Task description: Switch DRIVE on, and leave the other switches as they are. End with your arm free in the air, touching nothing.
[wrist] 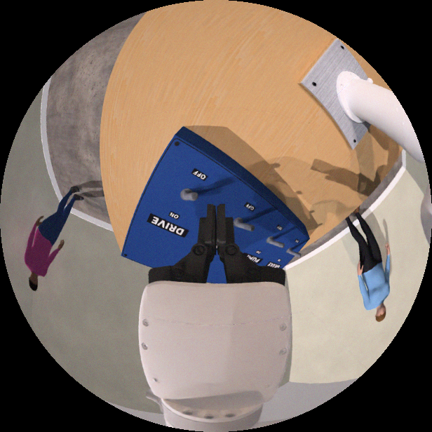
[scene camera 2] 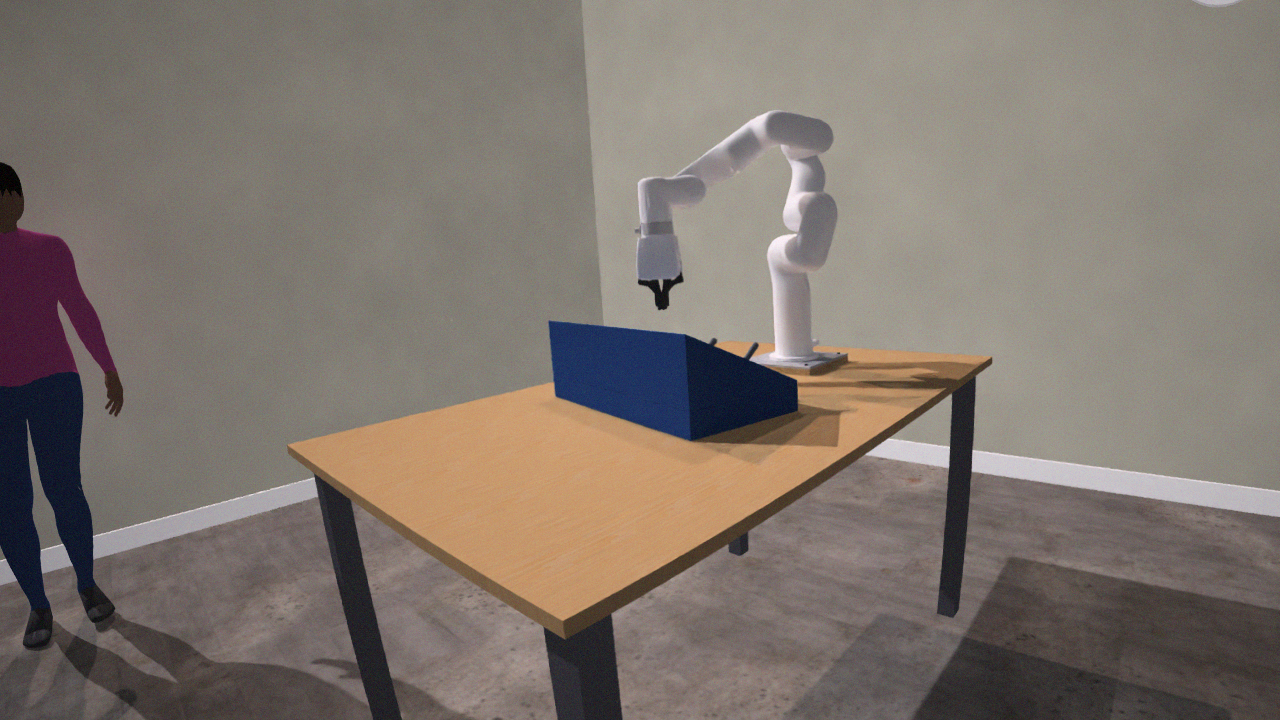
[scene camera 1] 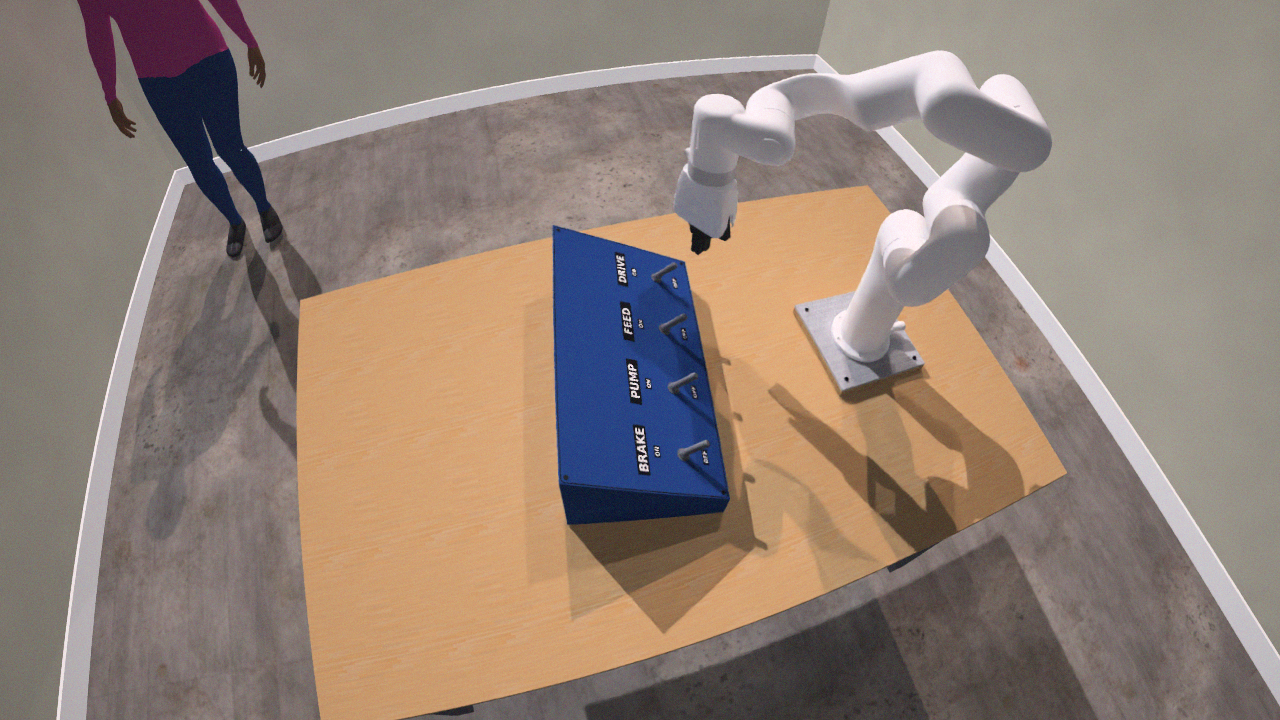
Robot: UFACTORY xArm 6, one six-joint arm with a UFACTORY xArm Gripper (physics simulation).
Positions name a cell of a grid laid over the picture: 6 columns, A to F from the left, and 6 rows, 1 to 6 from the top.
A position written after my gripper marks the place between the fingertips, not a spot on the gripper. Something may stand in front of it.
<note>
I see my gripper (scene camera 1: D3) and a blue sloped switch panel (scene camera 1: C4).
My gripper also shows in the wrist view (wrist: D3) and in scene camera 2 (scene camera 2: D3). The blue sloped switch panel is seen too in scene camera 2 (scene camera 2: D4).
</note>
